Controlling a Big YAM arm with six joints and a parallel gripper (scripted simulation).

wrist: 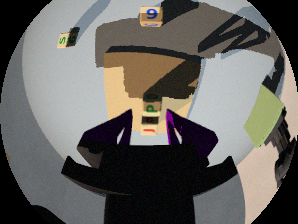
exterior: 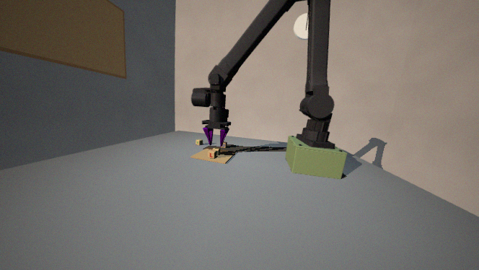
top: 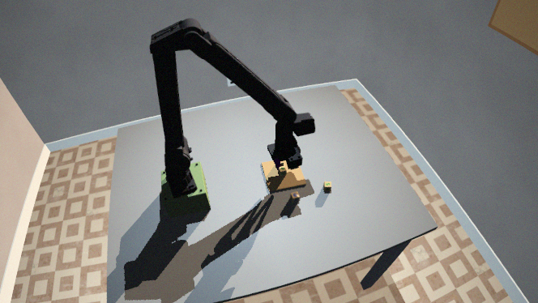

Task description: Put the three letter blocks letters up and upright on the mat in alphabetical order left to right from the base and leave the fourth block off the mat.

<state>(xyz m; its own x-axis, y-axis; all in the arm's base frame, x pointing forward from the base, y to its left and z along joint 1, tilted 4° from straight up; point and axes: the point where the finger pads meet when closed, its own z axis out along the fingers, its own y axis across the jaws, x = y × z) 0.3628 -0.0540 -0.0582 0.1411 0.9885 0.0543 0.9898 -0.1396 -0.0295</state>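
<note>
The block is 30 mm below my hand. From my hand the other things lie so: tan mat (50 mm below).
</note>
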